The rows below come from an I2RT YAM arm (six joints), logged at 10 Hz.
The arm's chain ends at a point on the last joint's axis. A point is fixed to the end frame.
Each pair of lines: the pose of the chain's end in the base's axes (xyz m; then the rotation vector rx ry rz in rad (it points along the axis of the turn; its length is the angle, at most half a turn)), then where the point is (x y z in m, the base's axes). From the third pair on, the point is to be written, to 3 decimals.
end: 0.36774, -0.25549, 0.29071, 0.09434, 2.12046, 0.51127
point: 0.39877 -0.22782 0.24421
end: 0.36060, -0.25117, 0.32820, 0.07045, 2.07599, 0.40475
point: 0.39520 -0.22832 0.28161
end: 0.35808, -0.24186, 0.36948, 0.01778, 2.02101, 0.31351
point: 0.396 -0.223 0.324
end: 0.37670, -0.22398, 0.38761, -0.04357, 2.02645, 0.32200
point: 0.414 -0.204 0.341
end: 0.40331, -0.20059, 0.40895, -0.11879, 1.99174, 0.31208
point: 0.441 -0.181 0.364
